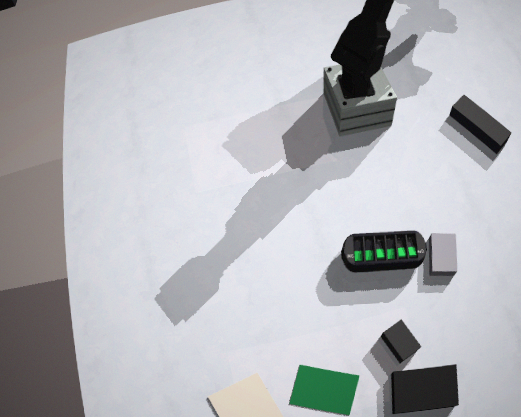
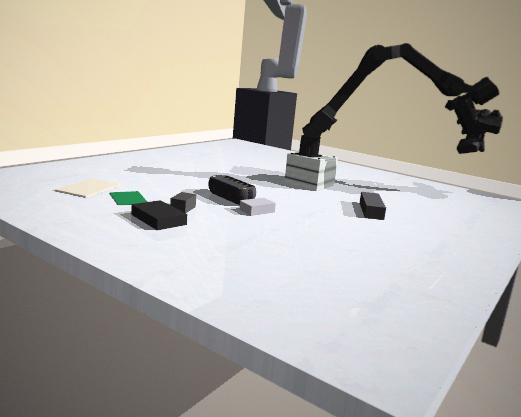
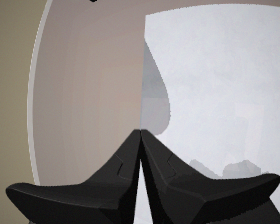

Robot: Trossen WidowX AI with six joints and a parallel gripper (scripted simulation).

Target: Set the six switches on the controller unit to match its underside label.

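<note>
Now: gripper tip 74 cm short of the grey block, 31 cm to the left of it and 14 cm above it. The rest, counted from my gripper tip: green card 95 cm ahead, 57 cm to the right, 15 cm below; then dark flat box 99 cm ahead, 40 cm to the right, 14 cm below; then small dark cube 89 cm ahead, 42 cm to the right, 14 cm below.
</note>
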